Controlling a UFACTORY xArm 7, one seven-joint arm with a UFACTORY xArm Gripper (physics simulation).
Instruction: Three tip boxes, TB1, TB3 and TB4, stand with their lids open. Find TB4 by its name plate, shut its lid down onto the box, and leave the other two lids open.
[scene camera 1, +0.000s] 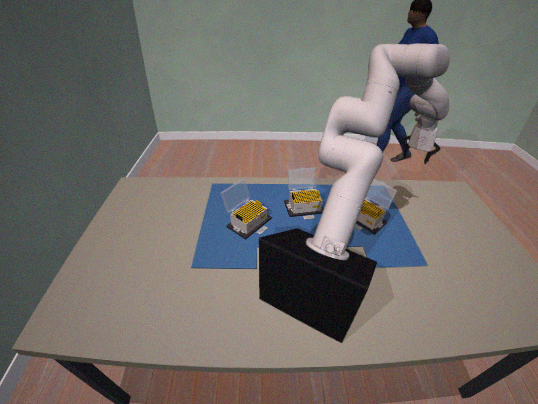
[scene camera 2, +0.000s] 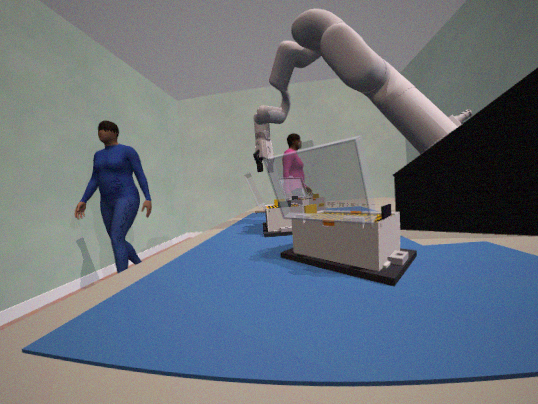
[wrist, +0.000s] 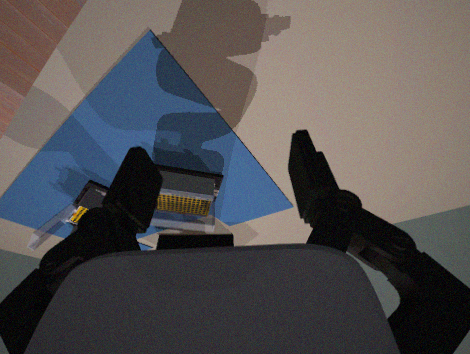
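Observation:
Three tip boxes with yellow racks stand with clear lids open: the left box, the middle box and the right box, partly behind the arm. Their lids stand raised: left lid, middle lid, right lid. In the wrist view one box shows between the fingers, far below them, and another is partly hidden by a finger. The name plates are too small to read, so I cannot tell which is TB4. My gripper is open and empty, high beyond the right box.
The boxes stand on a blue mat on the beige table. The arm rises from a black block at the mat's near side. A person in blue and one in pink are in the room.

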